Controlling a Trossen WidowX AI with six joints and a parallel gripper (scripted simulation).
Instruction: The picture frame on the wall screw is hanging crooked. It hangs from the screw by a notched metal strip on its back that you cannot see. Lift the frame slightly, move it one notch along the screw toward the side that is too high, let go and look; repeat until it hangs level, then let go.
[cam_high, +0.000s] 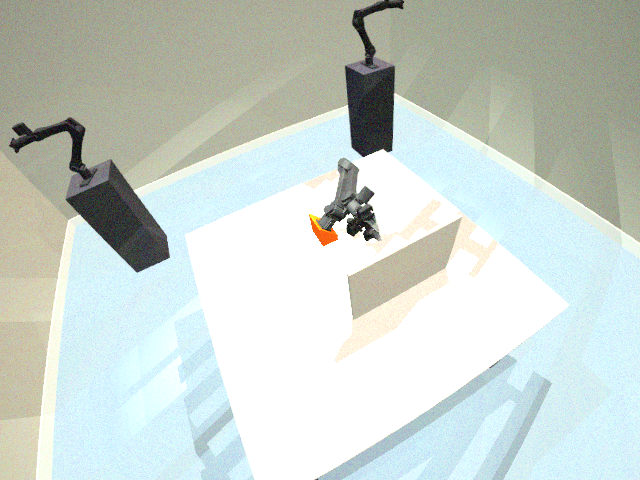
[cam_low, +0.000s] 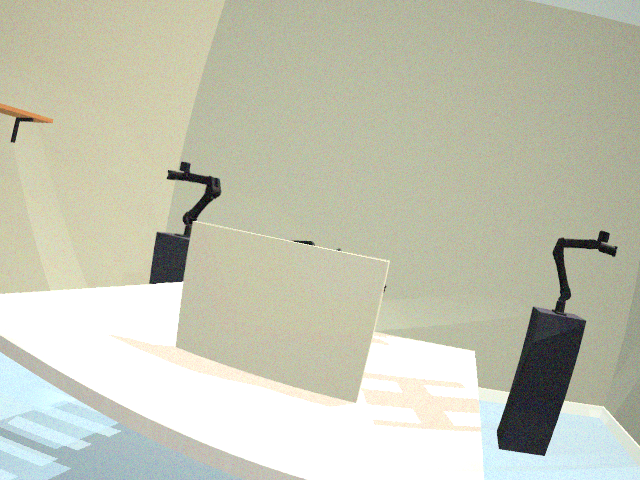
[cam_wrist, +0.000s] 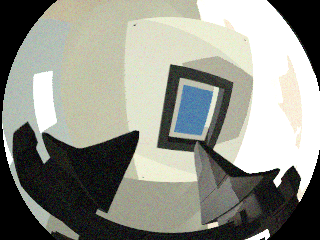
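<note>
Now: gripper tip 12 cm short of the picture frame, 5 cm above it and 1 cm to the right of it. From my gripper tip the other things lie so: wall panel (14 cm ahead, 6 cm below, 2 cm to the left).
</note>
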